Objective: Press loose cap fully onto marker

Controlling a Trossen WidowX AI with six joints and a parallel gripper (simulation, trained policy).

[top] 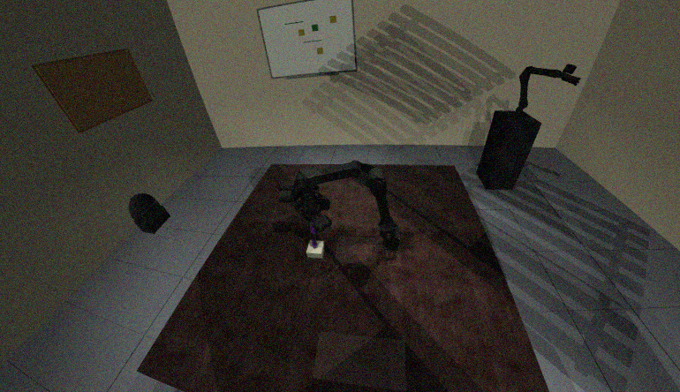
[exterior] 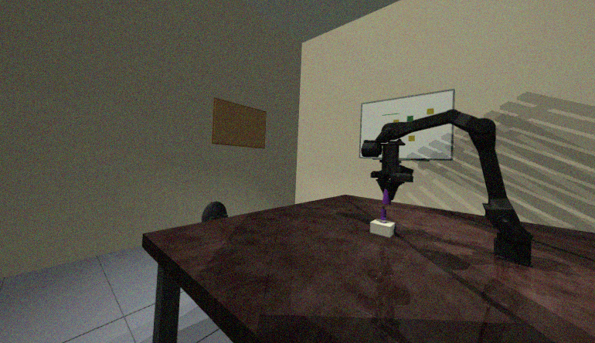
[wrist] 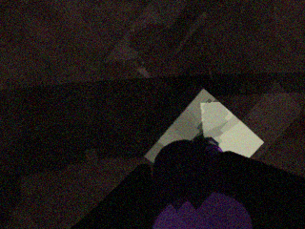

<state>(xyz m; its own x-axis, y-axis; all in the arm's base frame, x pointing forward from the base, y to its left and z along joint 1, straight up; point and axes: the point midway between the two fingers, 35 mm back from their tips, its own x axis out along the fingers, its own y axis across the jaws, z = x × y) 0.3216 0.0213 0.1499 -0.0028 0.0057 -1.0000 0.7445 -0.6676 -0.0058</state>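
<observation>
Right now the purple marker is 4 cm to the left of my gripper tip and 5 cm below it. The rest, counted from my gripper tip: white holder block 4 cm to the left, 10 cm below; purple cap 1 cm above.
</observation>
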